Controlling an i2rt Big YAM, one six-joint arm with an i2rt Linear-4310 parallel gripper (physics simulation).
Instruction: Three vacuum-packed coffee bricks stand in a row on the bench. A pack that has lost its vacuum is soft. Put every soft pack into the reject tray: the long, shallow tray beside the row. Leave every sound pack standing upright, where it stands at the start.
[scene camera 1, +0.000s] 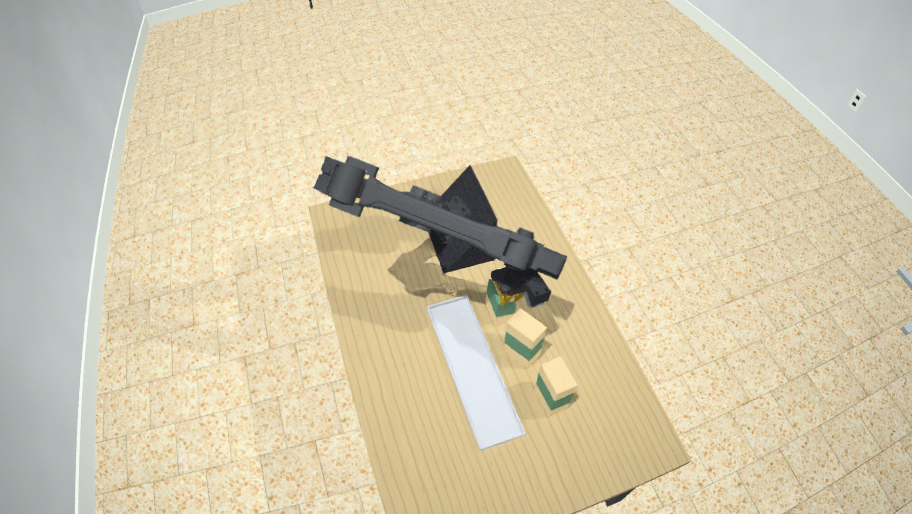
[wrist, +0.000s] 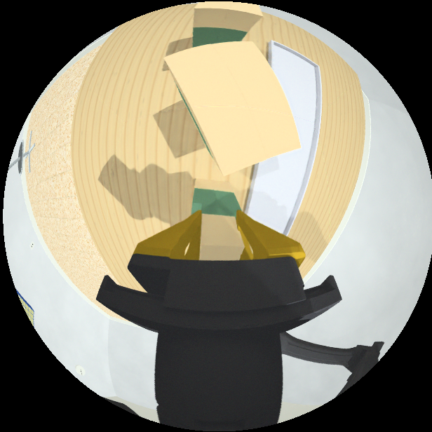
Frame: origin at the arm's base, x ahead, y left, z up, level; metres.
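Seen in the pictures: gripper, between the fingertips: (scene camera 1: 508, 302).
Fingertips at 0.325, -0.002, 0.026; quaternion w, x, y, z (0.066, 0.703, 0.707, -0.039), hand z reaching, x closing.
Observation:
Pixels of each thing's middle, then the offset from my fingertips to it, as dx, dy, dz. Level surfaces: height alone.
- nearest pack, middle of its body: (scene camera 1: 496, 297) -0.043, -0.008, -0.032
- middle pack, middle of its body: (scene camera 1: 523, 330) +0.101, -0.017, +0.027
- far pack, middle of its body: (scene camera 1: 553, 378) +0.242, -0.017, +0.027
- wooden bench, height of its surface: dz -0.104
Three packs, pale with a green band, stand in a row on the bench. My gripper (scene camera 1: 509, 297) (wrist: 218, 215) is shut on the nearest pack (scene camera 1: 502, 308) (wrist: 216, 201), which is upright at the arm's end of the row. Its green band looks creased and its sides pressed in between the yellow fingers; part of it is hidden by the gripper. The middle pack (scene camera 1: 525, 327) (wrist: 235, 105) stands upright, apart from the fingers and turned at an angle. The far pack (scene camera 1: 557, 377) (wrist: 220, 35) stands upright beyond it. The long, shallow white tray (scene camera 1: 478, 376) (wrist: 296, 100) holds no pack.
The wooden bench (scene camera 1: 383, 357) (wrist: 107, 125) bears the packs and the tray. The tray lies alongside the row, left of it in the scene view and right of it in the wrist view. The dark arm (scene camera 1: 434, 220) reaches over its black base plate (scene camera 1: 471, 186).

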